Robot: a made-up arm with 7 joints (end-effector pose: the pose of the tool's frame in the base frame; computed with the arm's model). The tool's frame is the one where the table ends. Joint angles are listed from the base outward.
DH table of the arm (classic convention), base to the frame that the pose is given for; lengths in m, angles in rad. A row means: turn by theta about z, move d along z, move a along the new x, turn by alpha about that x. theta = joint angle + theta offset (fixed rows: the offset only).
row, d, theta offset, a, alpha
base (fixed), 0, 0, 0, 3.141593
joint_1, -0.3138, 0, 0, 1.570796
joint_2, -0.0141, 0, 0, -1.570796
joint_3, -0.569, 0, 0, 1.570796
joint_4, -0.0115, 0, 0, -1.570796
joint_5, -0.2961, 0, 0, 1.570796
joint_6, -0.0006, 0, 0, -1.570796
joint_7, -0.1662, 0, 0, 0
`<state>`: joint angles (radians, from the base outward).
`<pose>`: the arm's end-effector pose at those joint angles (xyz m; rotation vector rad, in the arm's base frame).
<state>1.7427 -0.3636 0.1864 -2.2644 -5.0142 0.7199 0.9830</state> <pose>0.0136 0.4561 0.4890 -0.2495 1.2022 -2.3465</pose>
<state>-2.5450 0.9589 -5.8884 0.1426 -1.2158 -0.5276 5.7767</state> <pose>-0.6192 0.5541 0.8955 -0.6661 2.7266 -1.1883</pose>
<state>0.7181 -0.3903 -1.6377 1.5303 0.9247 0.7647 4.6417</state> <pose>0.1744 0.3925 0.8207 -1.9376 -0.4429 2.3507</pose>
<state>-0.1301 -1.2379 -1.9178 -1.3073 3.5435 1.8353 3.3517</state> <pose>-0.4076 -0.3531 0.5194 0.4503 -0.7905 -0.9904</pose>
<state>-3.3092 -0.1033 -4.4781 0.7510 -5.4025 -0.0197 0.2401</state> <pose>0.1198 0.3417 1.2092 2.3490 0.5112 -0.3457</pose>
